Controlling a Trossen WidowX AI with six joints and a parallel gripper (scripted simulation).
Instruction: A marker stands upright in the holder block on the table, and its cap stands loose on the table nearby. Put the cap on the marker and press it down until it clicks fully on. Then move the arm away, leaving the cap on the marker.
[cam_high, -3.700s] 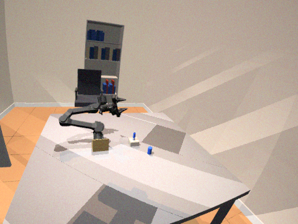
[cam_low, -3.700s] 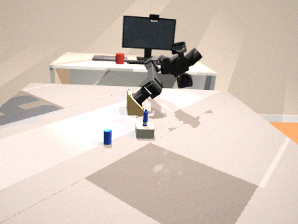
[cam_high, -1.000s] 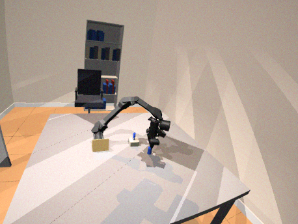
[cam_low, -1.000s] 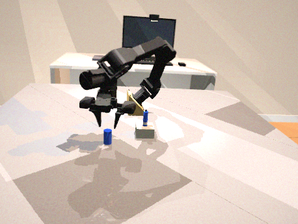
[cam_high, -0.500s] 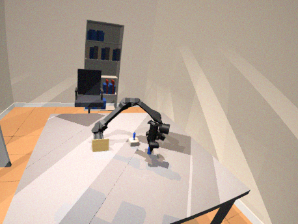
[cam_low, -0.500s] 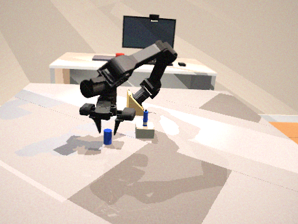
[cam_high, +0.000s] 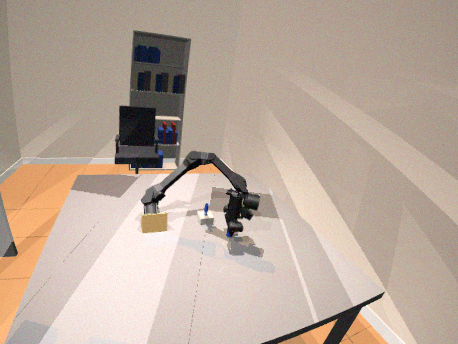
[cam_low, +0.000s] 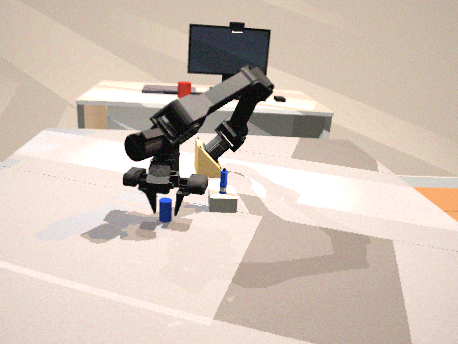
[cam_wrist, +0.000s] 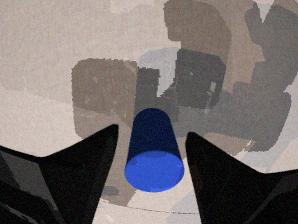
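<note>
Now: the blue marker 80 mm behind my gripper tip, 140 mm to the left of it and 70 mm above it. The rest, counted from my gripper tip: pale holder block 80 mm behind, 140 mm to the left; then blue cap 10 mm above.
</note>
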